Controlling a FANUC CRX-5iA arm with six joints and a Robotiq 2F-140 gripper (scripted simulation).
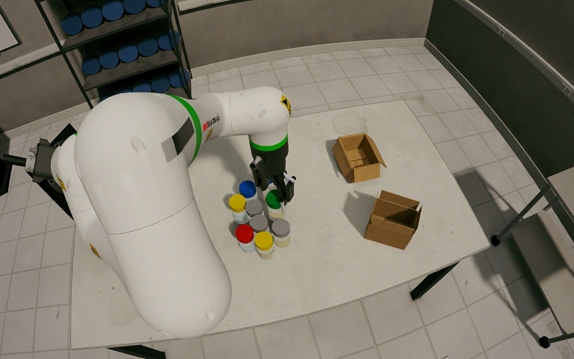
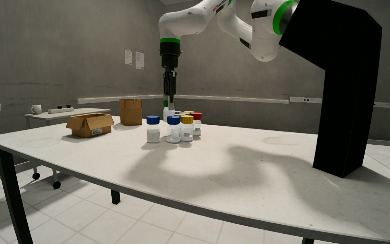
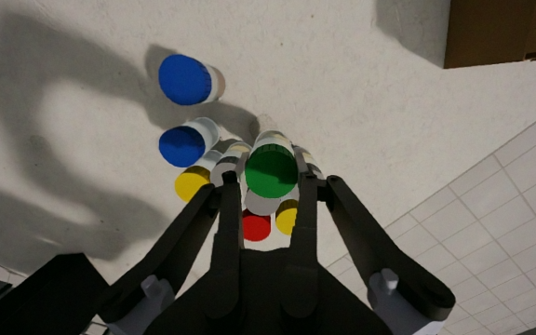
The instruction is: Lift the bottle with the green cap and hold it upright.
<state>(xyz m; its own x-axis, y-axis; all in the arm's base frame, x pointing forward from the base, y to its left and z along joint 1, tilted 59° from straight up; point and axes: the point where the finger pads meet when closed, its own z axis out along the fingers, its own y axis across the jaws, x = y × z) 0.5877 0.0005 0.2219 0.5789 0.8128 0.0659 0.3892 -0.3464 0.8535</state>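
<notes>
Right now my hand is 4 cm above the green-capped bottle. From my hand the other things lie so: red-capped bottle 12 cm behind, 10 cm below, 4 cm to the right; blue-capped bottle 11 cm to the left, 10 cm below, 5 cm behind; yellow-capped bottle 10 cm below, 10 cm behind, 8 cm to the left.
</notes>
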